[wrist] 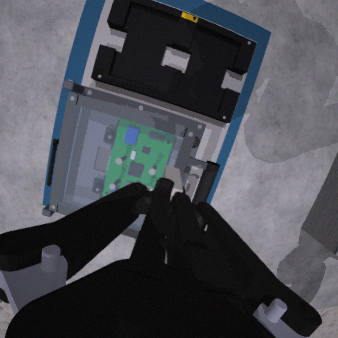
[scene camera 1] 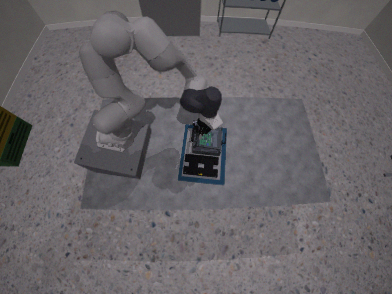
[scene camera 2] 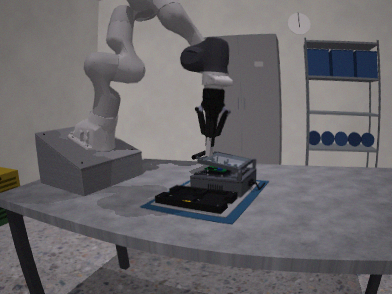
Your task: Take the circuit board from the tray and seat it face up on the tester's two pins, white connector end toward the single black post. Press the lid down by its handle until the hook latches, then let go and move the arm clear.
Path:
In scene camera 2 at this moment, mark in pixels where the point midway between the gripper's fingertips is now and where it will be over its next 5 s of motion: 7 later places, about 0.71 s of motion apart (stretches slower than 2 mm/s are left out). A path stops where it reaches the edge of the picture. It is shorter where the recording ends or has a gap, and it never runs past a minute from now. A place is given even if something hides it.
My gripper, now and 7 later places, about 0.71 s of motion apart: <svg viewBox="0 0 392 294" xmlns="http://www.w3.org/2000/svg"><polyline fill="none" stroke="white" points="208,155 209,158 209,158 214,140 199,139 193,148 193,159 192,163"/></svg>

